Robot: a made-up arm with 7 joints. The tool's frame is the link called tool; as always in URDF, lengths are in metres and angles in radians.
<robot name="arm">
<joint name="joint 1" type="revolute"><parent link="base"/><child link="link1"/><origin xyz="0 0 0.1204" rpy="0 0 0"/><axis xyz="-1 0 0"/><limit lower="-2.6" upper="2.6" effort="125" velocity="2.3"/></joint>
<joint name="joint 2" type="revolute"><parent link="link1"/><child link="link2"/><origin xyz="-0.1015 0.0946 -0.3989" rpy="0 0 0"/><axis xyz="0 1 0"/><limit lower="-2.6" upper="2.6" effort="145" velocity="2.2"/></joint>
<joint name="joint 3" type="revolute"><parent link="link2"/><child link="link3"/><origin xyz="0.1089 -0.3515 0.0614" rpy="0 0 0"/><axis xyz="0 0 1"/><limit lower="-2.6" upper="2.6" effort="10" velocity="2.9"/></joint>
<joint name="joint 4" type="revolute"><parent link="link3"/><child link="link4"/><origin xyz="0.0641 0.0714 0.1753" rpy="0 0 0"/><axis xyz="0 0 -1"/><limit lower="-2.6" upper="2.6" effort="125" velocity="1.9"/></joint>
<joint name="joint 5" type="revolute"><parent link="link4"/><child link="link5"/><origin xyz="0.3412 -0.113 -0.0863" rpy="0 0 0"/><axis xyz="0 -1 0"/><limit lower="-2.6" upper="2.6" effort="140" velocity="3"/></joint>
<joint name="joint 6" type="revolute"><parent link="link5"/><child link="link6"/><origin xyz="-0.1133 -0.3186 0.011" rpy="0 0 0"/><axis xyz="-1 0 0"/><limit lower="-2.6" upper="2.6" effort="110" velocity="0.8"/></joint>
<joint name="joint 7" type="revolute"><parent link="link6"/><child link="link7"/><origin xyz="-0.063 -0.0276 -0.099" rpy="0 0 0"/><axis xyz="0 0 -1"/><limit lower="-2.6" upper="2.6" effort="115" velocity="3.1"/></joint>
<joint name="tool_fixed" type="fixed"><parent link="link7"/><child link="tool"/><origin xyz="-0.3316 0.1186 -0.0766" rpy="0 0 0"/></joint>
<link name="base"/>
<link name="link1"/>
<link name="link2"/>
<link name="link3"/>
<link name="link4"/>
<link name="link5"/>
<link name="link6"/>
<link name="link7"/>
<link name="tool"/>
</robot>
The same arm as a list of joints. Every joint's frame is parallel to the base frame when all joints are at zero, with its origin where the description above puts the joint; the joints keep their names.
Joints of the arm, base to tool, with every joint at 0 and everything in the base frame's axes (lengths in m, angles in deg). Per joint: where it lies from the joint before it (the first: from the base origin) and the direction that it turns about. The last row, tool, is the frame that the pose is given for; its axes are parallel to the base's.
joint 1: offset 0 0 0.1204 axis -x
joint 2: offset -0.1015 0.0946 -0.3989 axis +y
joint 3: offset 0.1089 -0.3515 0.0614 axis +z
joint 4: offset 0.0641 0.0714 0.1753 axis -z
joint 5: offset 0.3412 -0.113 -0.0863 axis -y
joint 6: offset -0.1133 -0.3186 0.011 axis -x
joint 7: offset -0.063 -0.0276 -0.099 axis -z
tool: offset -0.3316 0.1186 -0.0766
Joint limits (deg, base to tool): -148.97..148.97 -148.97..148.97 -148.97..148.97 -148.97..148.97 -148.97..148.97 -148.97..148.97 -148.97..148.97

